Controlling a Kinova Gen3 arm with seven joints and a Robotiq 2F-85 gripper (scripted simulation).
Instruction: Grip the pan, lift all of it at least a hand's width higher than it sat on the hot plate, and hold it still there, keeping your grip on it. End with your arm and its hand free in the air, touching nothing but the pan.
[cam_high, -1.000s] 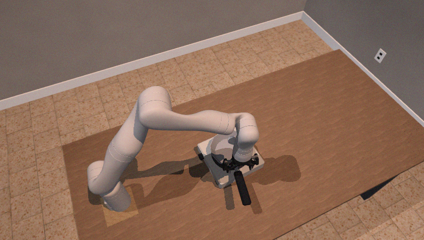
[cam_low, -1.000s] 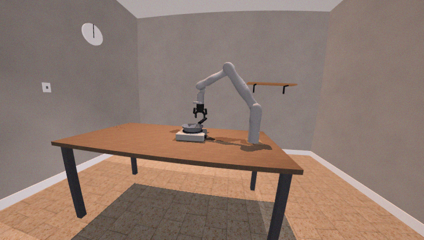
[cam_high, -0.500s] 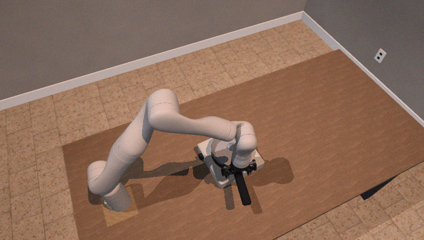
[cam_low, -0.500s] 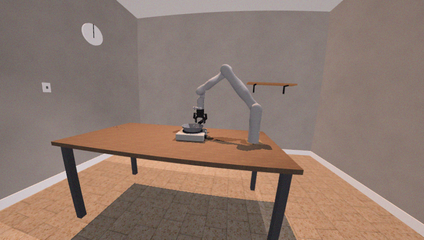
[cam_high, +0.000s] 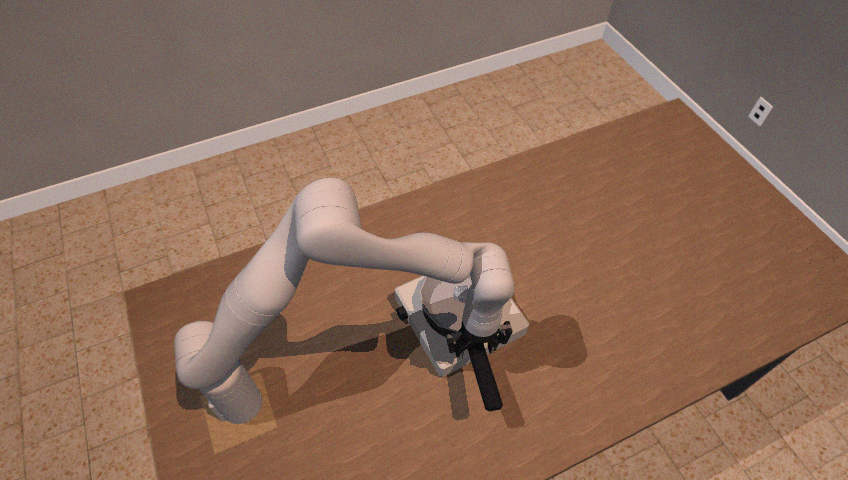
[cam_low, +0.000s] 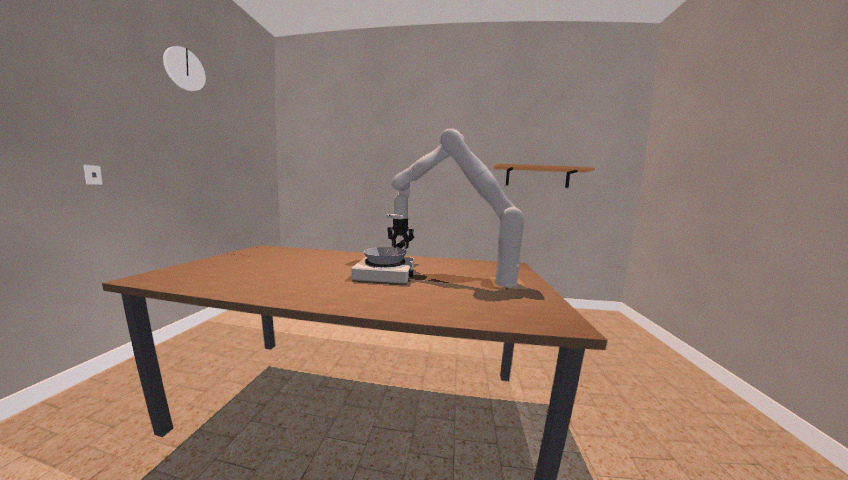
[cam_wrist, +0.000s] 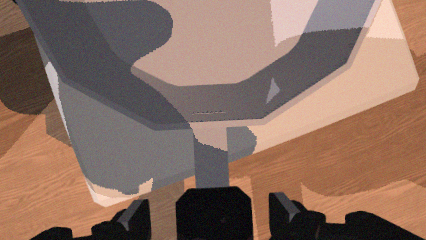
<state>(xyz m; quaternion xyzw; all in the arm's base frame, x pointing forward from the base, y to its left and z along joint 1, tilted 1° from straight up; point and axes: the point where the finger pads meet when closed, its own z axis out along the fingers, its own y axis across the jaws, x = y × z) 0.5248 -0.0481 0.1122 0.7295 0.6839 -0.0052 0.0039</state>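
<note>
Right now the grey pan is 80 mm to the left of my hand, 20 mm below it and 10 mm ahead of it. Also, from my hand: hot plate 140 mm to the left, 80 mm below, 10 mm behind.
</note>
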